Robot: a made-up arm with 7 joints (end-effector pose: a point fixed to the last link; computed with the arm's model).
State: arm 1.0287 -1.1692 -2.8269 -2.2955 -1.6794 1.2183 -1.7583
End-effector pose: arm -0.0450 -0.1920 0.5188 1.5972 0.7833 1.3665
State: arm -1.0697 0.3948 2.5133 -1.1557 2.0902 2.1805 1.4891
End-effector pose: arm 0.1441 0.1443 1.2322 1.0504 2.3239 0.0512
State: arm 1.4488 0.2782 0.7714 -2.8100 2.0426 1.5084 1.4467
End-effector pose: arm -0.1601 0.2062 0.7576 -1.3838 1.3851 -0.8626
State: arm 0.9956 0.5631 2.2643 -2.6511 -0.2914 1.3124 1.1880
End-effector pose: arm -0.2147 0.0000 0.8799 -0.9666 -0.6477 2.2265
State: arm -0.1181 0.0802 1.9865 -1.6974 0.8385 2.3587 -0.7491
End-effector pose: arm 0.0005 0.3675 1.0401 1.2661 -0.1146 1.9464
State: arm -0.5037 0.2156 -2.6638 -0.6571 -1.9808 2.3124 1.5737
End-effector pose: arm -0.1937 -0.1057 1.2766 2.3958 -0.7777 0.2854
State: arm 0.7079 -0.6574 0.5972 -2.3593 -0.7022 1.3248 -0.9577
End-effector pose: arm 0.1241 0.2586 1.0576 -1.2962 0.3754 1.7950
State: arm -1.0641 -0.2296 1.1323 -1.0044 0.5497 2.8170 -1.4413
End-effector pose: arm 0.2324 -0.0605 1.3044 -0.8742 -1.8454 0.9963
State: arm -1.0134 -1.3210 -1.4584 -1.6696 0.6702 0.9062 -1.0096
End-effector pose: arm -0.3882 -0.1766 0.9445 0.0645 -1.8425 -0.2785
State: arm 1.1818 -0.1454 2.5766 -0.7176 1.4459 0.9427 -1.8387
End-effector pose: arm -0.2273 -0.2850 1.2046 -0.6197 -0.8083 0.2853
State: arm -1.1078 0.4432 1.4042 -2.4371 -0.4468 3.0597 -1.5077
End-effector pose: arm 0.3744 0.0136 0.9199 -0.1675 -0.7833 2.0059
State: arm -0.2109 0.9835 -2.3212 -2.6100 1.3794 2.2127 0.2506
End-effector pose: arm -0.1541 -0.1752 0.9767 0.3895 1.0069 2.5734
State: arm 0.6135 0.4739 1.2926 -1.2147 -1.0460 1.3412 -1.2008
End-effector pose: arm 0.0657 0.4626 1.0441 -0.7922 -0.1836 2.7465
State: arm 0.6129 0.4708 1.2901 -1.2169 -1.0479 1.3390 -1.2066
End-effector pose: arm 0.0661 0.4626 1.0440 -0.8022 -0.1778 2.7474
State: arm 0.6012 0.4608 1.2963 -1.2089 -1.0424 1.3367 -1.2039
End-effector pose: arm 0.0691 0.4596 1.0499 -0.7962 -0.1903 2.7324
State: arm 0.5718 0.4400 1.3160 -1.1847 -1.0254 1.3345 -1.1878
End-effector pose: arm 0.0759 0.4516 1.0650 -0.7657 -0.2314 2.6918
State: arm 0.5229 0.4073 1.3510 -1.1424 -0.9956 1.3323 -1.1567
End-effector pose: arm 0.0855 0.4372 1.0895 -0.7100 -0.3024 2.6236
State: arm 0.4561 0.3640 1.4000 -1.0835 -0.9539 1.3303 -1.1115
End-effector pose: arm 0.0956 0.4159 1.1210 -0.6337 -0.3974 2.5308
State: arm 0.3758 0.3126 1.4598 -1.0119 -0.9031 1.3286 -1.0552
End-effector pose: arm 0.1030 0.3884 1.1558 -0.5448 -0.5069 2.4215
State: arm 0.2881 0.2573 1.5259 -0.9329 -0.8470 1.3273 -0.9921
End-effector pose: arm 0.1057 0.3572 1.1894 -0.4513 -0.6196 2.3066
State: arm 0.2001 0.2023 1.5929 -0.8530 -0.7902 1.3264 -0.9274
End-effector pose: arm 0.1027 0.3260 1.2183 -0.3610 -0.7251 2.1978
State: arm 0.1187 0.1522 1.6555 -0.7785 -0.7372 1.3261 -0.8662
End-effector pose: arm 0.0957 0.2981 1.2407 -0.2791 -0.8159 2.1038
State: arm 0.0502 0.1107 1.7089 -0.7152 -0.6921 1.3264 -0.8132
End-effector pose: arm 0.0870 0.2760 1.2563 -0.2100 -0.8871 2.0300
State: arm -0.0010 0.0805 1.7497 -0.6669 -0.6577 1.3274 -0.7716
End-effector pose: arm 0.0792 0.2603 1.2662 -0.1559 -0.9377 1.9775
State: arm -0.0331 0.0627 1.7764 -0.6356 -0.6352 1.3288 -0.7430
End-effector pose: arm 0.0739 0.2507 1.2717 -0.1177 -0.9685 1.9449
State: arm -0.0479 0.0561 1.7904 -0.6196 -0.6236 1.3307 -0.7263
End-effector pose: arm 0.0715 0.2460 1.2742 -0.0933 -0.9836 1.9281
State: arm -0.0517 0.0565 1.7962 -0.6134 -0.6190 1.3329 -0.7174
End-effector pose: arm 0.0712 0.2441 1.2750 -0.0779 -0.9893 1.9209
